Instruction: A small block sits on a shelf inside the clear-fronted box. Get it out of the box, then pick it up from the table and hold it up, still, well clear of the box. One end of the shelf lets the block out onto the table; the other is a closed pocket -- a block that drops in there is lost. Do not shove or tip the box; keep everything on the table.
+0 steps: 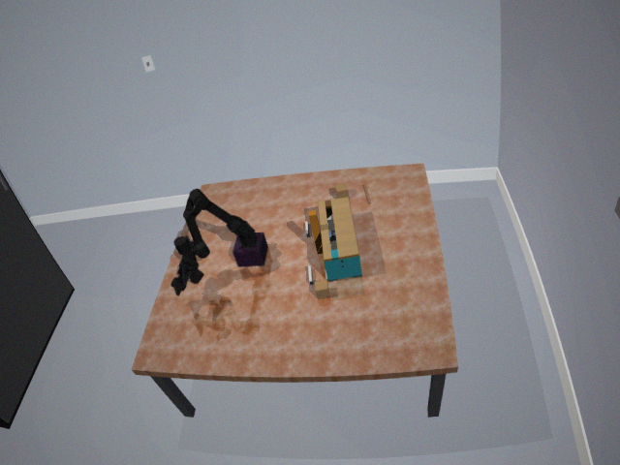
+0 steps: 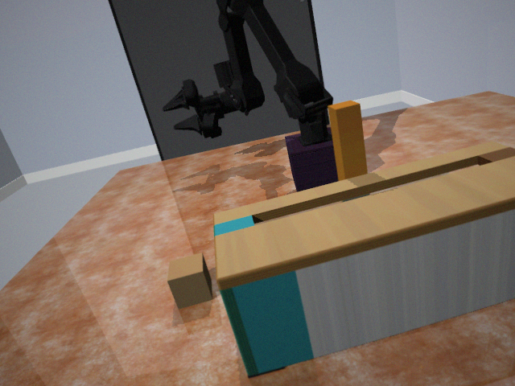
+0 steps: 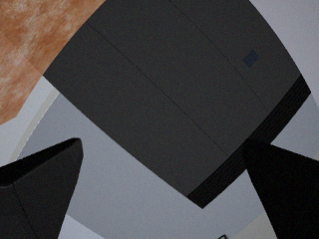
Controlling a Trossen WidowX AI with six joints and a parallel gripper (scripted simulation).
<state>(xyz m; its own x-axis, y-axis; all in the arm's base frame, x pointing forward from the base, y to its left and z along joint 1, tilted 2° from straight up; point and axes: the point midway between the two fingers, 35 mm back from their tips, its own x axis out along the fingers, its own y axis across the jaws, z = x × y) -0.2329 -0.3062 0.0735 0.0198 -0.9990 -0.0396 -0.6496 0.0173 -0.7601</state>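
My gripper tip is 600 mm short of the light-blue block, 320 mm to the right of it and 90 mm above it. Round my gripper tip: box (590 mm ahead, 330 mm to the left, 110 mm below).
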